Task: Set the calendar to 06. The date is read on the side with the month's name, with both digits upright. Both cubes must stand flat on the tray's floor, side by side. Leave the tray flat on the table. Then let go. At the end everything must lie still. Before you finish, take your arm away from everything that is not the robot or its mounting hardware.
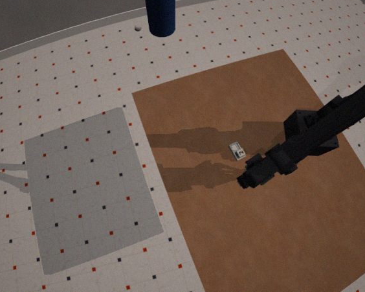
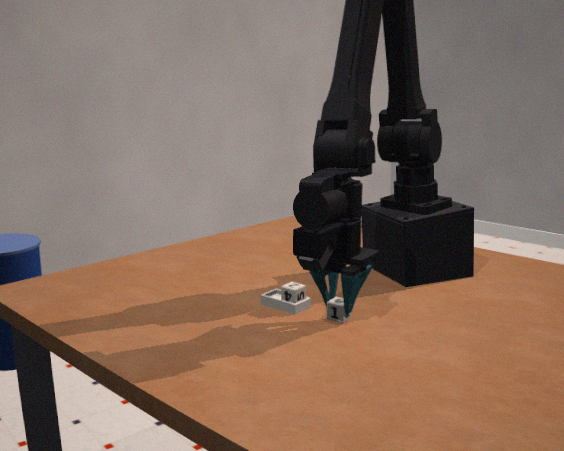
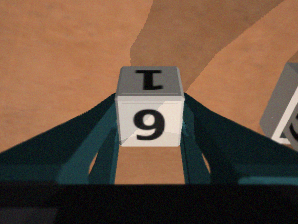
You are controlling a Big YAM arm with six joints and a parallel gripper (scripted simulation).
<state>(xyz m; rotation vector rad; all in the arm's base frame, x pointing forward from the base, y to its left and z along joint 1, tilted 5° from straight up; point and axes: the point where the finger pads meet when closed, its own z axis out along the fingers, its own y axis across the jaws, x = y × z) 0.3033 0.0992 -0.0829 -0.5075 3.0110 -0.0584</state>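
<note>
My gripper is now 1 cm above the white digit cube. The rest, counted from my hand: white tray (10 cm to the right, 2 cm below, 2 cm ahead).
</note>
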